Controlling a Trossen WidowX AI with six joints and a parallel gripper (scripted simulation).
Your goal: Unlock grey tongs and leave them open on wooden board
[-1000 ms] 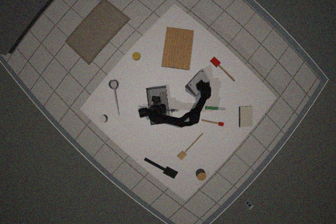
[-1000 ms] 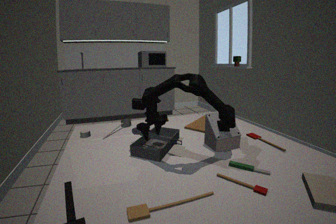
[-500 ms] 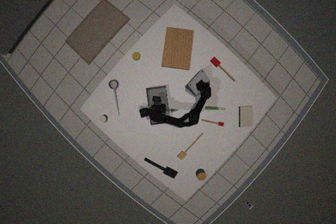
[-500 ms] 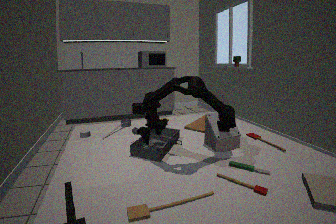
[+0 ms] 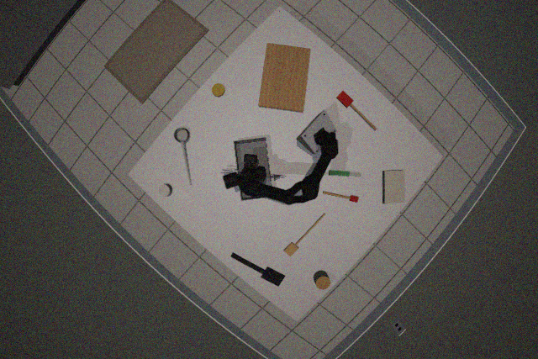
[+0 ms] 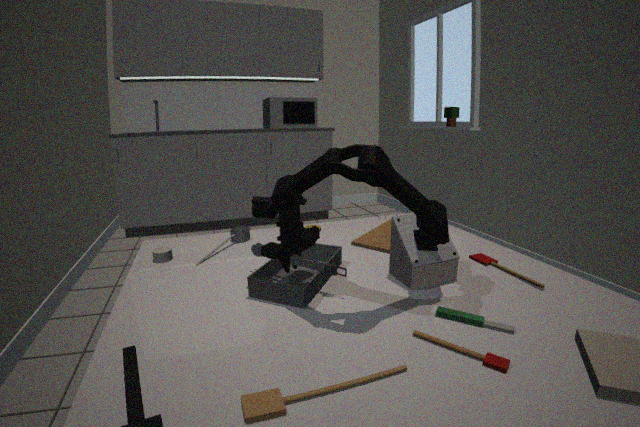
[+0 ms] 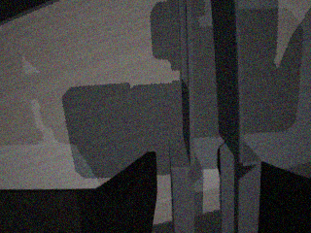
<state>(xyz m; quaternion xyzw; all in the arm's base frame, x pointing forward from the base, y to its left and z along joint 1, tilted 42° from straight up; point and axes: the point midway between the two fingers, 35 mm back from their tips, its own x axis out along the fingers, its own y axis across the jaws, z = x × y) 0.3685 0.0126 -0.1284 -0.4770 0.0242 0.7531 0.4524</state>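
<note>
My gripper tip is now 2 cm past the roasting tin. Also, from my gripper tip: black spatula 31 cm ahead, 45 cm to the left, 3 cm below; then wooden board 46 cm behind, 28 cm to the right, 2 cm below; then yellow disc 14 cm behind, 45 cm to the right, 2 cm below.
</note>
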